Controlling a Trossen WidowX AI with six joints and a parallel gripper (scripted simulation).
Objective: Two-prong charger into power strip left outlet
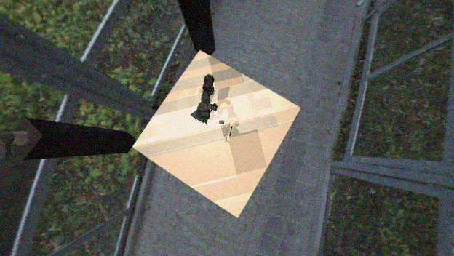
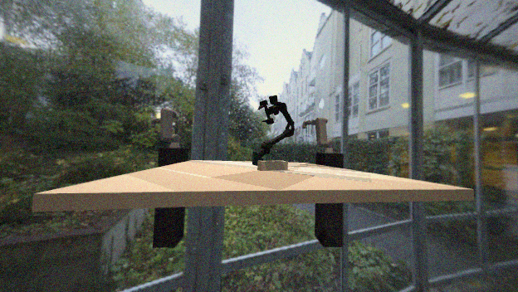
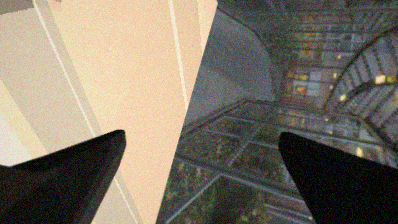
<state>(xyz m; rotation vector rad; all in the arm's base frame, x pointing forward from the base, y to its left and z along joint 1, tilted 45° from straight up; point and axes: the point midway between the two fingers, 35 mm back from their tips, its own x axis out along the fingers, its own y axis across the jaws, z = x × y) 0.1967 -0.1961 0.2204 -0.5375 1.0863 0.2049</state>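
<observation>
Right now the black two-prong charger is 360 mm below my gripper tip, 110 mm to the left of it and 50 mm ahead of it.
</observation>
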